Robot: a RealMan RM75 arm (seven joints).
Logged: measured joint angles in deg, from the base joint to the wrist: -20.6 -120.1 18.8 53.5 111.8 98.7 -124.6; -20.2 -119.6 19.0 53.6 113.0 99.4 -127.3; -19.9 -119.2 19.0 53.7 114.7 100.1 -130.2; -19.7 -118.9 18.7 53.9 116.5 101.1 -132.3; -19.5 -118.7 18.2 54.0 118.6 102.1 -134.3; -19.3 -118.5 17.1 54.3 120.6 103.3 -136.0; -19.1 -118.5 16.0 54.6 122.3 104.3 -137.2; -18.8 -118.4 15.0 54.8 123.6 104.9 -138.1; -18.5 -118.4 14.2 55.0 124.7 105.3 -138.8; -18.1 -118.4 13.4 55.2 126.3 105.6 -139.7; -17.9 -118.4 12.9 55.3 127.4 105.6 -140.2; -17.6 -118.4 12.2 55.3 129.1 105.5 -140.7; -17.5 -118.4 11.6 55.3 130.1 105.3 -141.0; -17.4 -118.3 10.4 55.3 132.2 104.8 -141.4; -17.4 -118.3 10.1 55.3 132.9 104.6 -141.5; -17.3 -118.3 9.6 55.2 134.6 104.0 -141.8; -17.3 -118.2 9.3 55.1 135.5 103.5 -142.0; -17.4 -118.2 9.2 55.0 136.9 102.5 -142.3; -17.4 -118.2 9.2 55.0 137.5 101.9 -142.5; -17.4 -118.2 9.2 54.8 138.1 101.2 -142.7
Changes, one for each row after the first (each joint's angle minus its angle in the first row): 0.4 0.5 0.2 0.1 1.2 0.7 -2.7; 0.7 0.9 0.2 0.2 2.9 1.4 -5.6; 0.9 1.2 -0.1 0.4 4.7 2.4 -7.7; 1.1 1.4 -0.6 0.5 6.8 3.4 -9.7; 1.3 1.6 -1.7 0.8 8.8 4.6 -11.4; 1.5 1.6 -2.8 1.1 10.5 5.6 -12.6; 1.8 1.7 -3.8 1.3 11.8 6.2 -13.5; 2.1 1.7 -4.6 1.5 12.9 6.6 -14.2; 2.5 1.7 -5.4 1.7 14.5 6.9 -15.1; 2.7 1.7 -5.9 1.8 15.6 6.9 -15.6; 3.0 1.7 -6.6 1.8 17.3 6.8 -16.1; 3.1 1.7 -7.2 1.8 18.3 6.6 -16.4; 3.2 1.8 -8.4 1.8 20.4 6.1 -16.8; 3.2 1.8 -8.7 1.8 21.1 5.9 -16.9; 3.3 1.8 -9.2 1.7 22.8 5.3 -17.2; 3.3 1.9 -9.5 1.6 23.7 4.8 -17.4; 3.2 1.9 -9.6 1.5 25.1 3.8 -17.7; 3.2 1.9 -9.6 1.5 25.7 3.2 -17.9; 3.2 1.9 -9.6 1.3 26.3 2.5 -18.1
